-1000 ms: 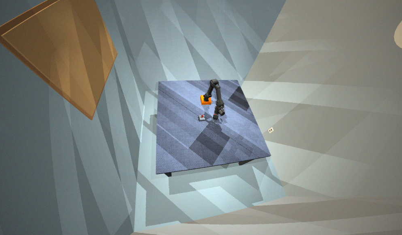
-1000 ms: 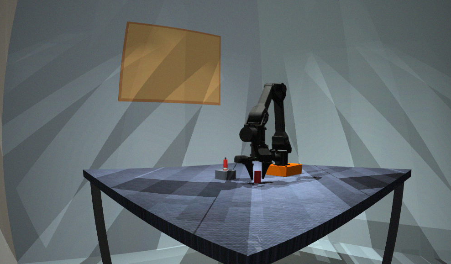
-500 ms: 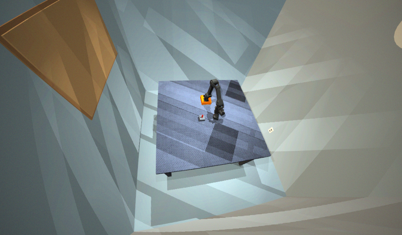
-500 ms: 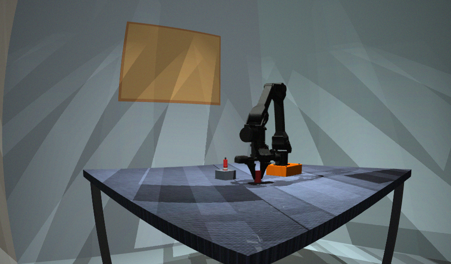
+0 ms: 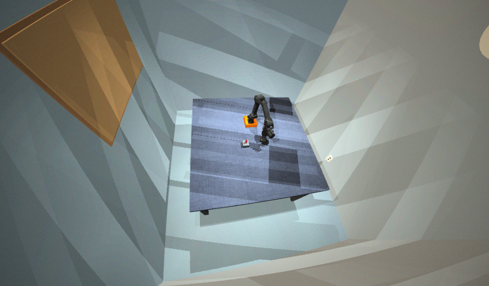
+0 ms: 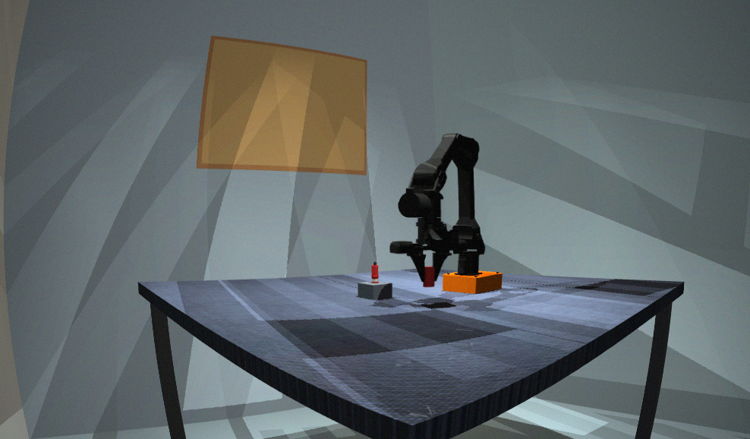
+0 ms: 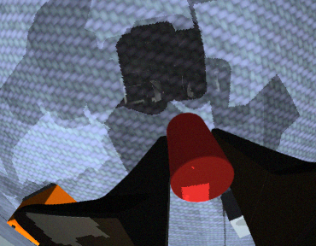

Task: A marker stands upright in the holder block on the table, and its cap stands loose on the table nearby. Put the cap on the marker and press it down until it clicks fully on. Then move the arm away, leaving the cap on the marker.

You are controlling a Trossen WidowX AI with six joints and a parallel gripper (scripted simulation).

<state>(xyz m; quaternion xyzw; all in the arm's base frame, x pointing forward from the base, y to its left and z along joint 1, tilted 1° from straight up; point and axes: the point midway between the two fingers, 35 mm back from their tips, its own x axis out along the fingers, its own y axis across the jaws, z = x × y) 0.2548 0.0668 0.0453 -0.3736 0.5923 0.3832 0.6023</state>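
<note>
My gripper tip is now 10 mm short of the dark holder block, 180 mm to the left of it and 40 mm above it. Round my gripper tip: red marker cap 10 mm above.
</note>
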